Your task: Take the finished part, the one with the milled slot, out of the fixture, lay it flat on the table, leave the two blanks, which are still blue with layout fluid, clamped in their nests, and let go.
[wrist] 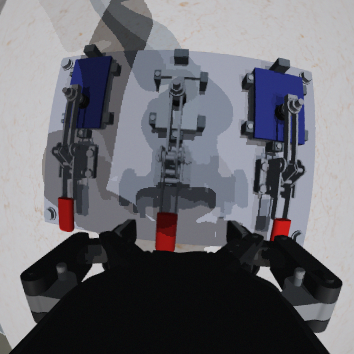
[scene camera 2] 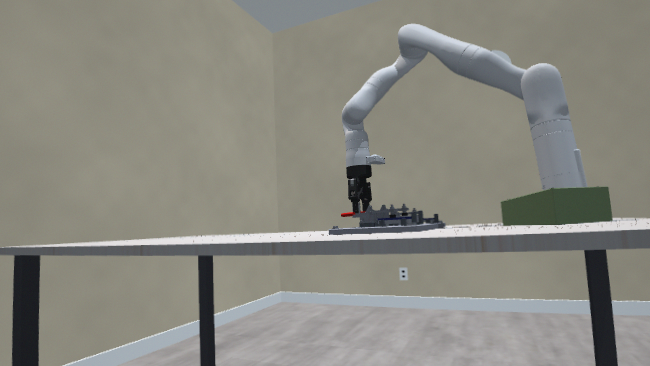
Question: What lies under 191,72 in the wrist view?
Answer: A finished part.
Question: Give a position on a clamp arm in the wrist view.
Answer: At 73,94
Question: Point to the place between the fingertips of the gripper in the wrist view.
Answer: At 180,230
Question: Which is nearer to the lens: the blue blank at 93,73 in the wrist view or the clamp arm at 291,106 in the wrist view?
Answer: The clamp arm.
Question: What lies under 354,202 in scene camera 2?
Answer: The gripper.
